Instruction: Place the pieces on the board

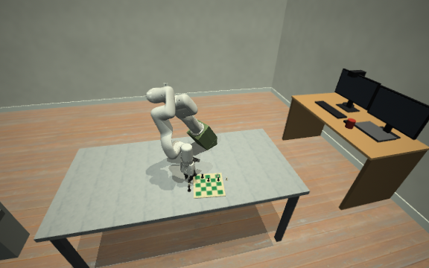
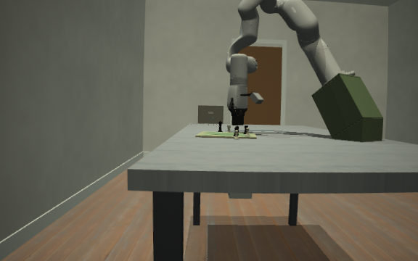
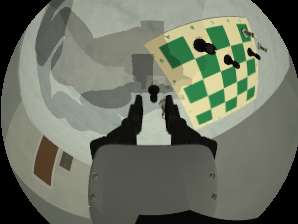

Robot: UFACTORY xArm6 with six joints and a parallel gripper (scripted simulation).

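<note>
The white rook lies 40 mm ahead of my hand, 10 mm to the right of it and 40 mm below it. From my hand the other things lie so: chessboard 60 mm ahead, 130 mm to the left, 50 mm below; then black queen 70 mm ahead, 10 mm to the right, 30 mm below.
</note>
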